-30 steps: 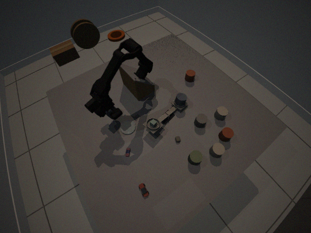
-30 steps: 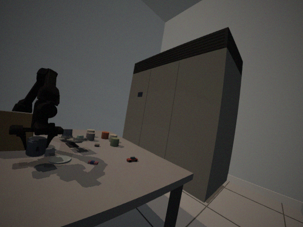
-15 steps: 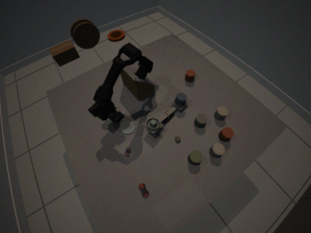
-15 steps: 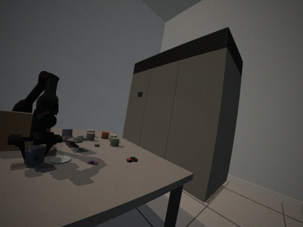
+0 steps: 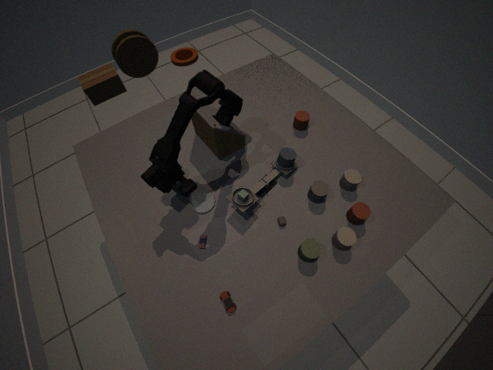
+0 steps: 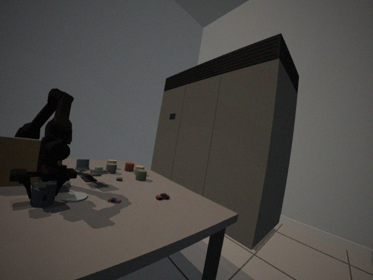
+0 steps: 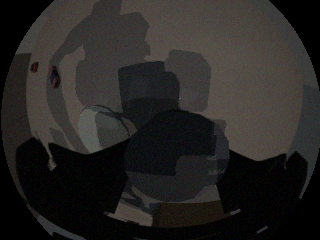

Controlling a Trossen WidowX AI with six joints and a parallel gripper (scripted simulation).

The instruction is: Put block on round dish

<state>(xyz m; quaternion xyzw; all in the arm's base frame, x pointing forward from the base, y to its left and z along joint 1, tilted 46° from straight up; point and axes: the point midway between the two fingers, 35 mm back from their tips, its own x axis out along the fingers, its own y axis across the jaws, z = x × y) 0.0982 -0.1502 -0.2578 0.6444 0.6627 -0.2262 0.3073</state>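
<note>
Now: the cup 20 mm to the right of my gripper tip and 10 mm above it. Also, from my gripper tip: balance beam 210 mm ahead, 280 mm to the left, 10 mm above; teal block 220 mm ahead, 150 mm to the left, 60 mm above; round dish 100 mm ahead, 30 mm to the left, 20 mm below.
</note>
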